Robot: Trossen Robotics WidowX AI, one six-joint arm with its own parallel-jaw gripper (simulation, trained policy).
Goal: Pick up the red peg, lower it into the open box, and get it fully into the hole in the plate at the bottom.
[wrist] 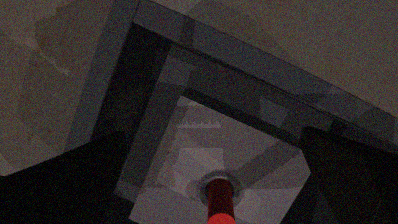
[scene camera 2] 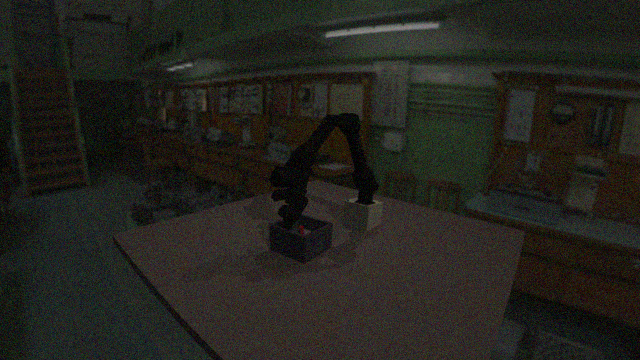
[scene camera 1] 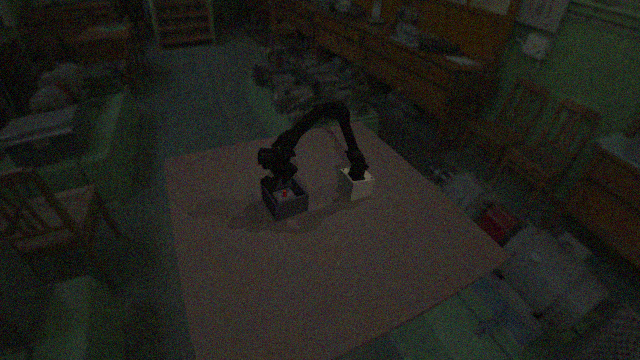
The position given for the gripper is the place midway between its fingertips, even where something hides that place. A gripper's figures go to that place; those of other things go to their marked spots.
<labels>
The gripper (wrist: pixel 213 138): 0.11 m from the lens. A dark box (wrist: pixel 142 64) is 0.13 m from the lens. A pale plate (wrist: pixel 205 139): 0.14 m from the lens.
</labels>
